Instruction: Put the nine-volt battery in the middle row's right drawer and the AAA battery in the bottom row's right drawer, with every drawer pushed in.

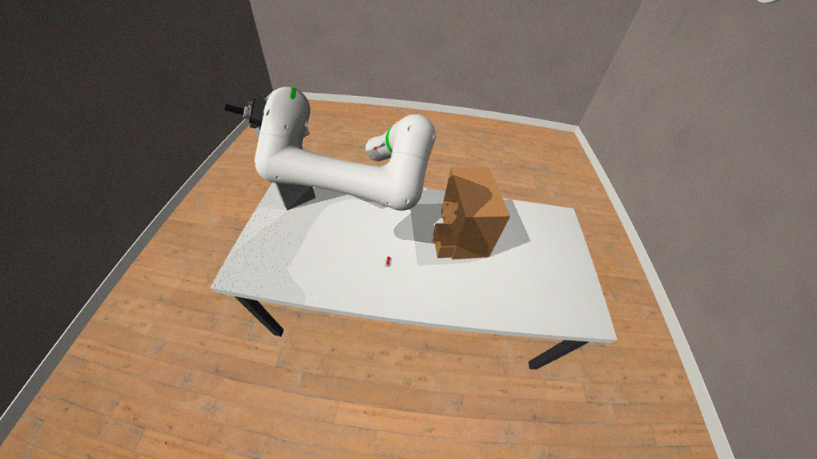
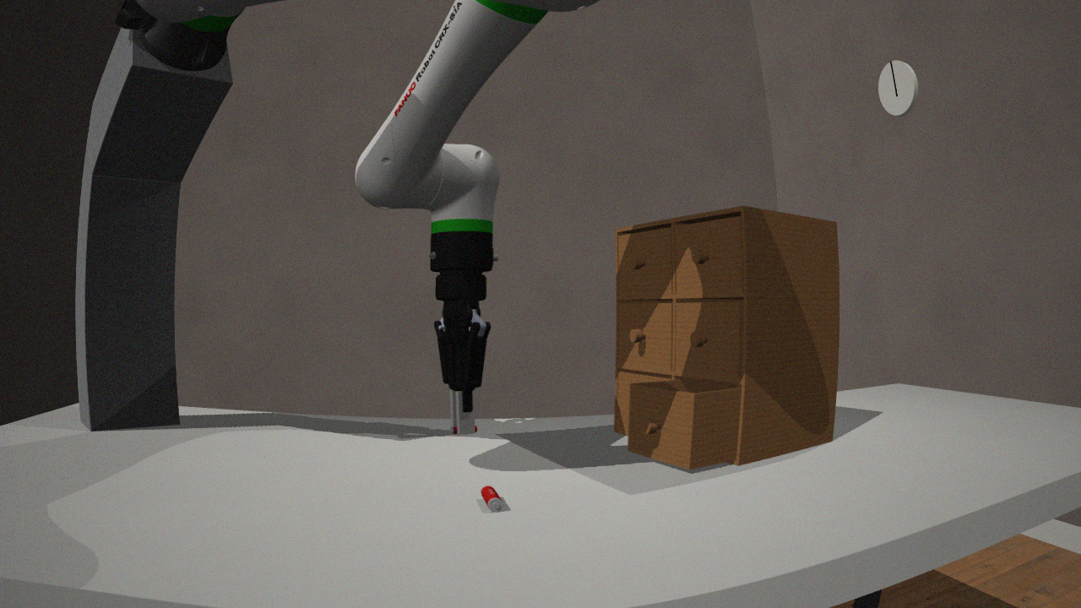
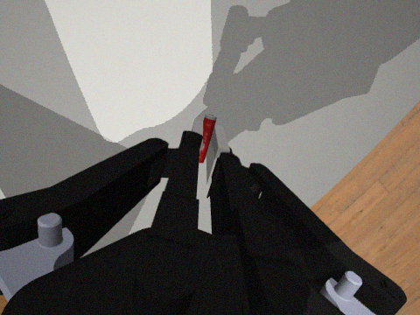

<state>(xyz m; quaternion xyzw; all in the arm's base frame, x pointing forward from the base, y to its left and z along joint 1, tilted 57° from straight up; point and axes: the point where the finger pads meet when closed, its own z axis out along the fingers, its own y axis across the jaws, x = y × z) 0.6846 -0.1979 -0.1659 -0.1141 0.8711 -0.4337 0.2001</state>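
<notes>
My gripper is now 30 mm above the red AAA battery. The rest, counted from my hand: black nine-volt battery (300 mm ahead, 360 mm to the right, 80 mm above).
</notes>
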